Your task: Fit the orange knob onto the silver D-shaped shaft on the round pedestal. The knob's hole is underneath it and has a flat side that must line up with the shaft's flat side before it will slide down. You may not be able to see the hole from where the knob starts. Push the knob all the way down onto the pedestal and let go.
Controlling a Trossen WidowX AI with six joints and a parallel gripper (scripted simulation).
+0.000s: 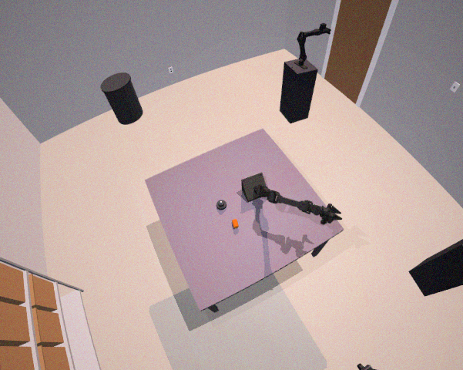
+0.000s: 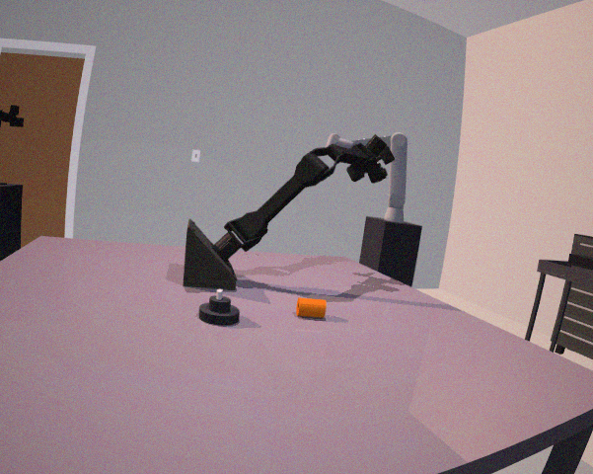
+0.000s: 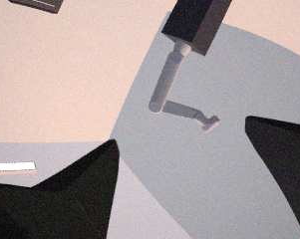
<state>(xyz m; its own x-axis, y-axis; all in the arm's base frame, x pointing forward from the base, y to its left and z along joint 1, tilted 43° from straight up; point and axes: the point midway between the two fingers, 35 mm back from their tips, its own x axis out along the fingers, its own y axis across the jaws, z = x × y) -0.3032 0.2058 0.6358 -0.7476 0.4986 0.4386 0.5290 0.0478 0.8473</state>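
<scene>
My gripper tip is now 61 cm short of the orange knob, 40 cm to the left of it and 39 cm above it. Also, from my gripper tip: round black pedestal (65 cm ahead, 63 cm to the right, 37 cm below).
</scene>
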